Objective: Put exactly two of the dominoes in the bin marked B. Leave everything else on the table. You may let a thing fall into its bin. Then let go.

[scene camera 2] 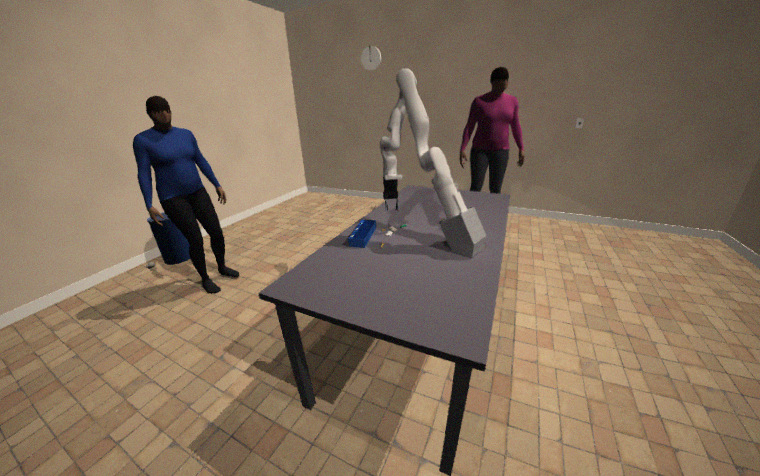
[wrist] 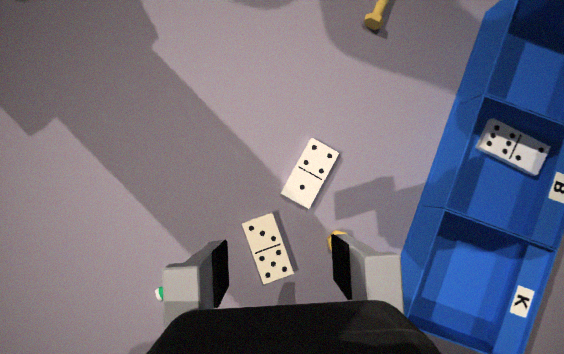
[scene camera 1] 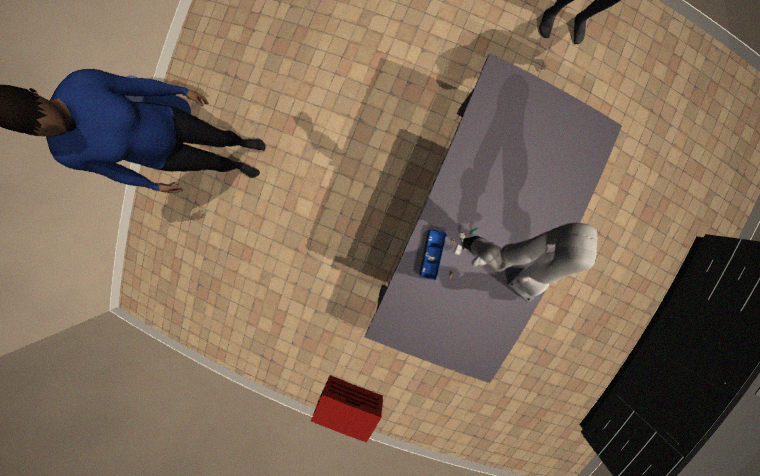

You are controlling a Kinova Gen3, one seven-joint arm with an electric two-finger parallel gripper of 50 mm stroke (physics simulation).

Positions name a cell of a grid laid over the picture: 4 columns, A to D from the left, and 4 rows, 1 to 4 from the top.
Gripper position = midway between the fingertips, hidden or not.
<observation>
In view: my gripper (wrist: B3) and a blue three-compartment bin tray (scene camera 1: C3).
The blue three-compartment bin tray is seen too in the wrist view (wrist: D3).
</observation>
